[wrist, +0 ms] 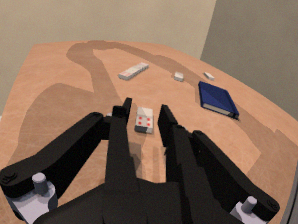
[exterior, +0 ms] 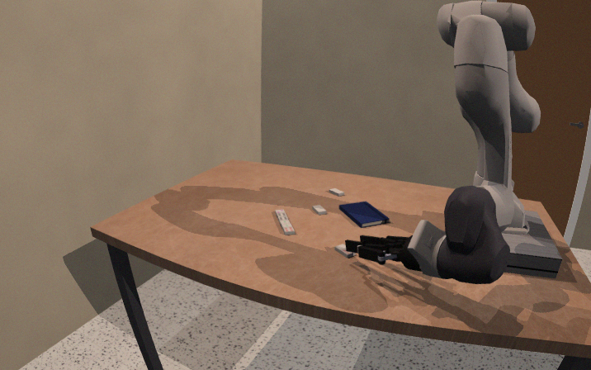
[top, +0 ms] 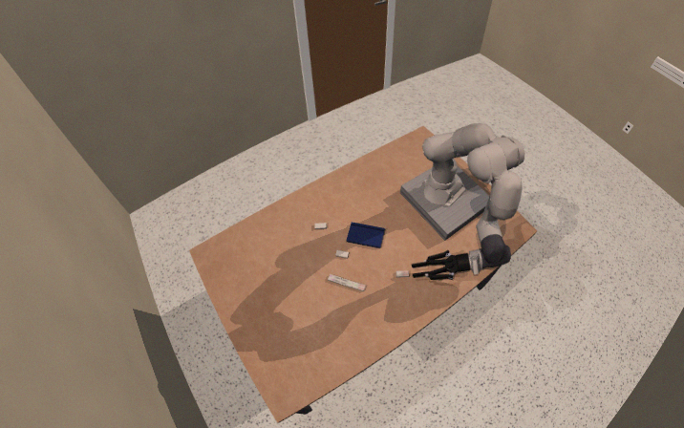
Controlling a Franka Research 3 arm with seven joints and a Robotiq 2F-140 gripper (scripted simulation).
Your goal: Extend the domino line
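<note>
The domino lies 6 cm ahead of my hand, 4 cm to the right of it and 5 cm below it. The rest, counted from my hand: dark blue book: 8 cm ahead, 29 cm to the right, 5 cm below.
</note>
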